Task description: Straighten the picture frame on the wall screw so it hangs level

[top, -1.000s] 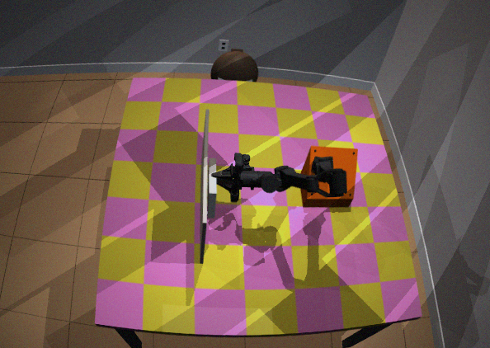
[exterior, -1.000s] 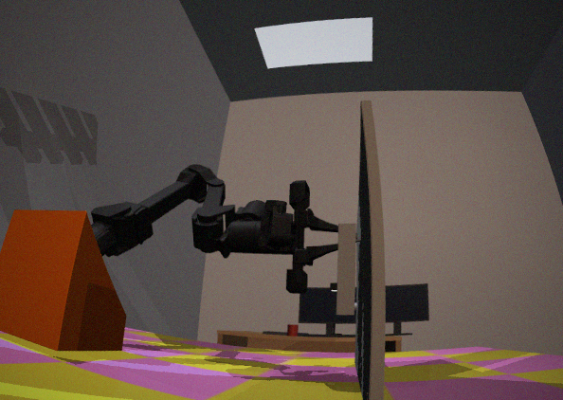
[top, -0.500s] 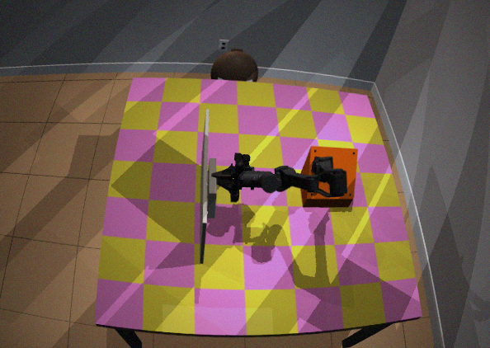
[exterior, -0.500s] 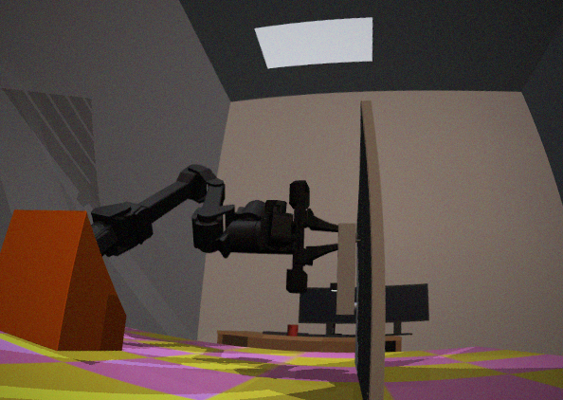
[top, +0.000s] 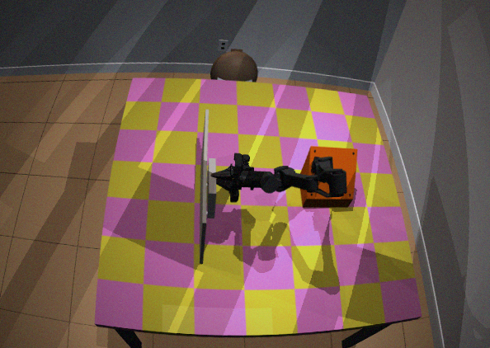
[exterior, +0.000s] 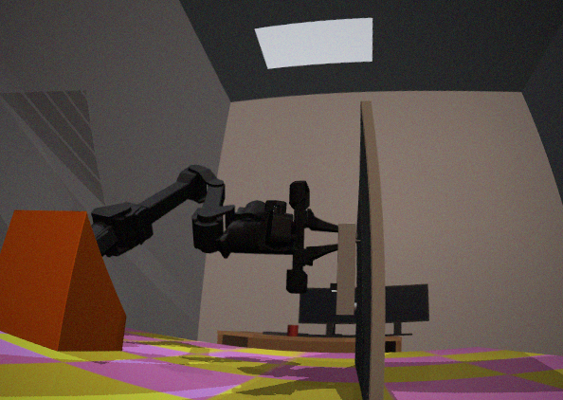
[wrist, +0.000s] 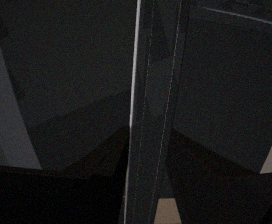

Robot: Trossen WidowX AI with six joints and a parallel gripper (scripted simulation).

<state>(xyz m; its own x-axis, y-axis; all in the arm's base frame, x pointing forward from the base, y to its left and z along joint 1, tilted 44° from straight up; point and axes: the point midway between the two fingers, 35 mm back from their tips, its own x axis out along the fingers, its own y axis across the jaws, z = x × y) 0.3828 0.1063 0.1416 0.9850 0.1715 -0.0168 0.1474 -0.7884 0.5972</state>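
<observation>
Now: gripper tip 10 mm to the right of the picture frame and 50 mm above it. Round my gripper tip: thin upright wall panel 20 mm ahead, 70 mm below.
</observation>
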